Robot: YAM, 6 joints.
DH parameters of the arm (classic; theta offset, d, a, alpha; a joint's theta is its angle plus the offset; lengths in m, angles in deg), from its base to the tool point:
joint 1: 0 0.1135 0.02 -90
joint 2: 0 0 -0.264 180
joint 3: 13.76 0 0.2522 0
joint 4: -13.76 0 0.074 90
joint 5: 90 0 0 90
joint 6: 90 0.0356 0 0
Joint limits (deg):
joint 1: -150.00..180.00
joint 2: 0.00..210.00
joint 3: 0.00..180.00
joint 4: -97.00..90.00
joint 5: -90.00..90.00
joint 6: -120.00..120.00
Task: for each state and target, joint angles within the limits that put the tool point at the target. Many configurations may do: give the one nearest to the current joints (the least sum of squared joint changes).
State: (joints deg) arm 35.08 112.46 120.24 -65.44 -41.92 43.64
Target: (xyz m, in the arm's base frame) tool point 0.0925 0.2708 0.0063
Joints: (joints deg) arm 66.48 141.58 71.26 -72.64 -40.76 43.64
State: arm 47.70 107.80 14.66 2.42 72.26 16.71
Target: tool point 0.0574 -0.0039 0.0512
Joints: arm 34.09 102.23 0.00 -16.45 83.97 16.71
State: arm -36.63 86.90 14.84 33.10 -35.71 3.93
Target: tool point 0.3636 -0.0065 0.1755
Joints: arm -4.24 101.90 47.07 37.54 -35.02 3.93
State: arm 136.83 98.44 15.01 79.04 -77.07 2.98
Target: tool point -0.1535 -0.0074 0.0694
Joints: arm 169.59 106.94 0.00 73.04 -79.70 2.98
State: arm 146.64 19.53 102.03 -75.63 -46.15 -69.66
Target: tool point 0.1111 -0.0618 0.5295
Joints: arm 161.82 31.77 111.96 -65.51 -42.51 -69.66
